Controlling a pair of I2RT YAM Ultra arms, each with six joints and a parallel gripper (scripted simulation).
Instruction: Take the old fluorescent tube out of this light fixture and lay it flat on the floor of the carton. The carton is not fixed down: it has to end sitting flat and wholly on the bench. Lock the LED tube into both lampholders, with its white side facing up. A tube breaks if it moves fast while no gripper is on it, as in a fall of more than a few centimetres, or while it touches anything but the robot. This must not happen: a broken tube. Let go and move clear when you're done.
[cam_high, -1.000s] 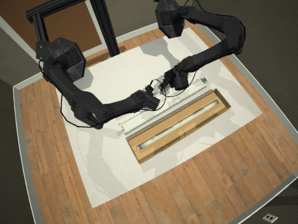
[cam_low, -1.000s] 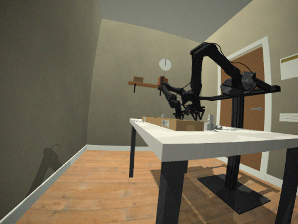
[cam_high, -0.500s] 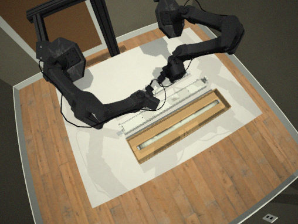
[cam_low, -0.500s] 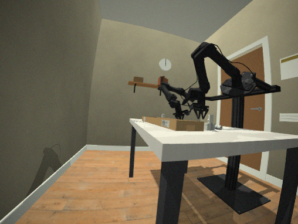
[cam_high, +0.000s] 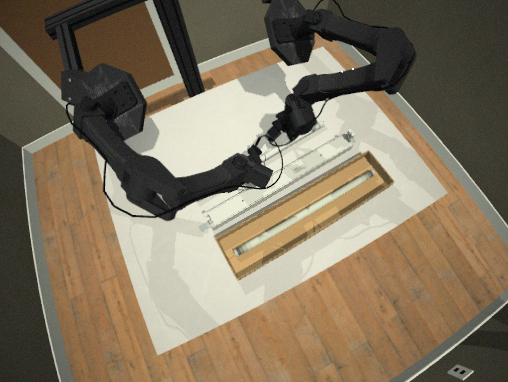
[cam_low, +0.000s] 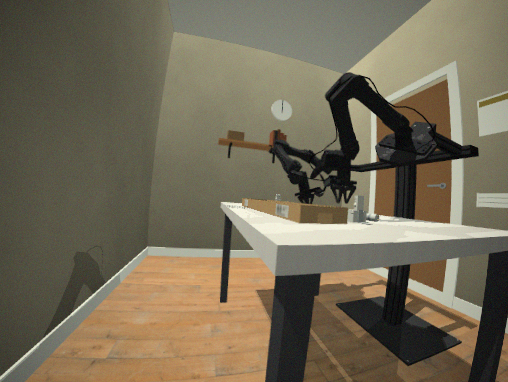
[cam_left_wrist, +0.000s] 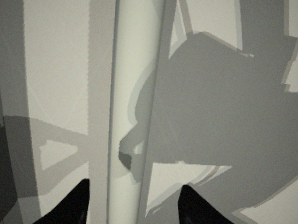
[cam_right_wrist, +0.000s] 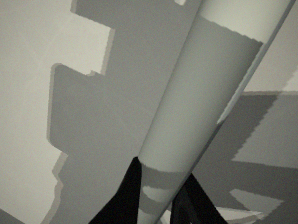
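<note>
My left hand is 20 mm short of the LED tube, 120 mm to the left of it and 50 mm above it. Also, from my left hand: brown carton (280 mm ahead, 80 mm to the right, 40 mm below); then old fluorescent tube (280 mm ahead, 80 mm to the right, 50 mm below).
The LED tube lies 1 cm behind my right hand, 12 cm to the left of it and 1 cm below it. From my right hand the other things lie so: brown carton 25 cm ahead, 16 cm to the left; old fluorescent tube 25 cm ahead, 16 cm to the left.
</note>
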